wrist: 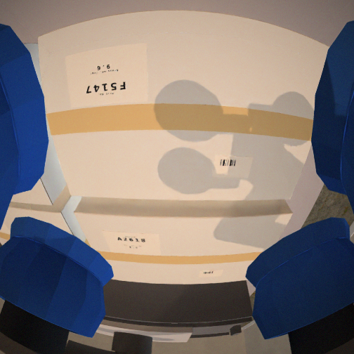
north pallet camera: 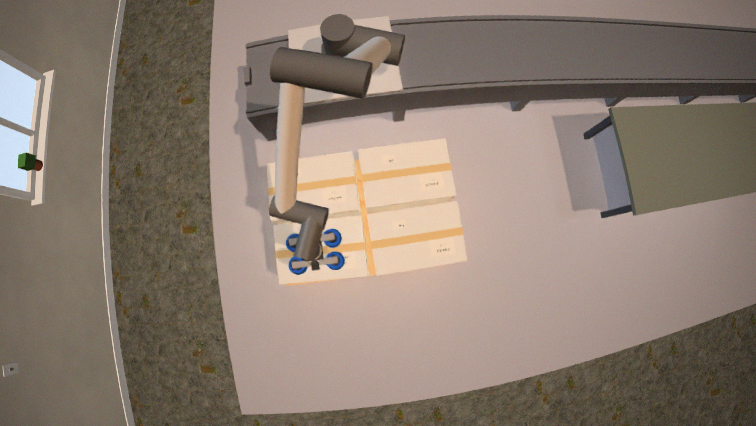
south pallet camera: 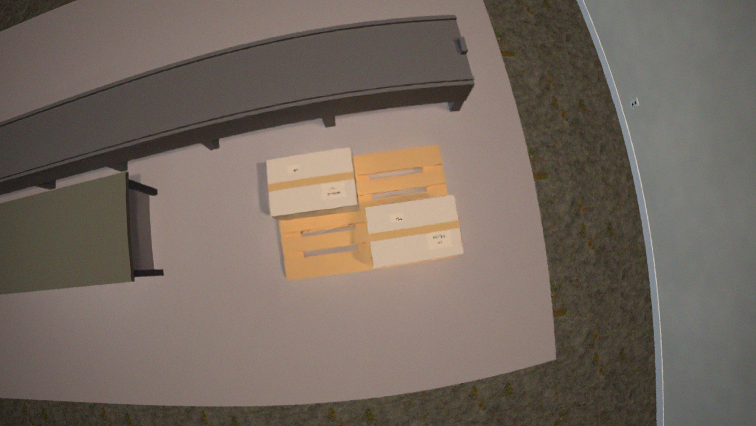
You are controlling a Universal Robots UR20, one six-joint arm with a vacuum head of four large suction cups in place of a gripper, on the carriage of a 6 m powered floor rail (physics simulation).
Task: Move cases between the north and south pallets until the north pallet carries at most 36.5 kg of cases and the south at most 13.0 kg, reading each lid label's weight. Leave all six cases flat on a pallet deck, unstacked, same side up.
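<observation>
My suction head (north pallet camera: 314, 251) (wrist: 177, 195) is open. It hangs above the front-left case (north pallet camera: 355, 269) (wrist: 200, 55), apart from it, with the cups' shadows on the lid. That lid's label reads F5147, 9.6. The back-left case (north pallet camera: 328, 169) (wrist: 180, 272), partly hidden by the arm in the north view, is labelled A2618; its weight is too small to read. A back-right case (north pallet camera: 386, 196) and a front-right case (north pallet camera: 402, 259) also lie flat on the north pallet (north pallet camera: 370, 267). The south pallet (south pallet camera: 322, 270) carries a back-left case (south pallet camera: 296, 201) and a front-right case (south pallet camera: 407, 251), labels unreadable.
The floor rail (north pallet camera: 502, 52) (south pallet camera: 264, 74) runs behind both pallets, with the arm's carriage at its north end. A green table (north pallet camera: 687, 158) (south pallet camera: 63, 238) stands between the pallets. The south pallet's deck shows bare at back right and front left.
</observation>
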